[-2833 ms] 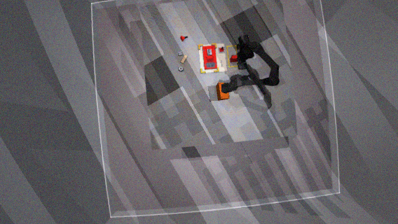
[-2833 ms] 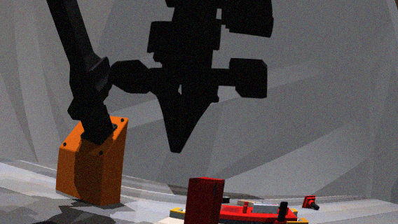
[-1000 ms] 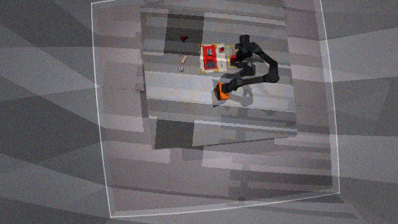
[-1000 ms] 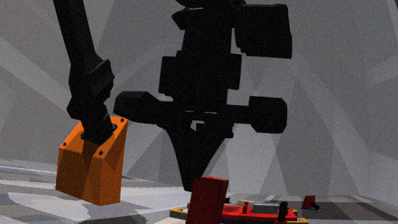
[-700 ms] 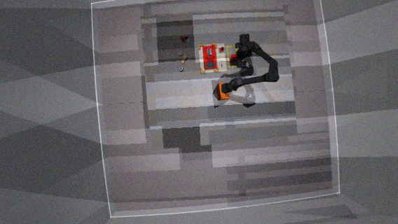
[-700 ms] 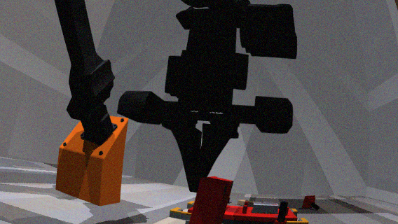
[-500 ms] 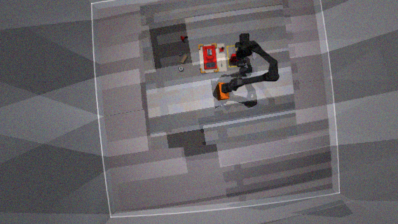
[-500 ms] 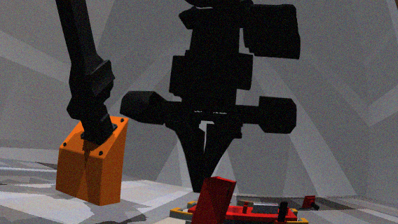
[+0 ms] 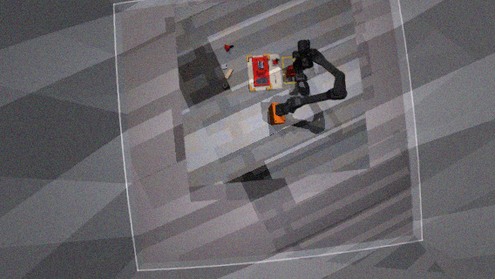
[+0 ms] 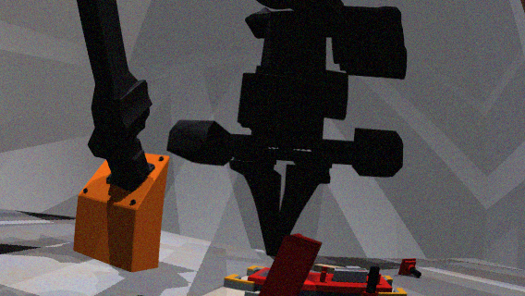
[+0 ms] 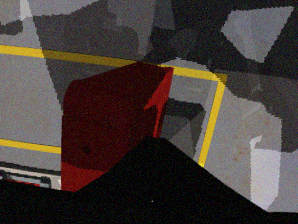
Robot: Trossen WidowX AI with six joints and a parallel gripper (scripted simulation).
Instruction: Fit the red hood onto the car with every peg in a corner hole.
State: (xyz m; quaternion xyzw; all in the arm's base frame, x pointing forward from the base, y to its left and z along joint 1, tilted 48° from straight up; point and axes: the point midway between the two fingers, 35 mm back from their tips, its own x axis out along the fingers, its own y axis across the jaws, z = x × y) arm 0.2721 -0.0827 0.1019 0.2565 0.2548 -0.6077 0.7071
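Now: the red hood 10 mm ahead of my gripper tip, 10 mm to the left of it and 30 mm below it. Also, from my gripper tip: grey part 70 mm ahead, 480 mm to the left, 70 mm below; then tan block 20 mm ahead, 450 mm to the left, 70 mm below.
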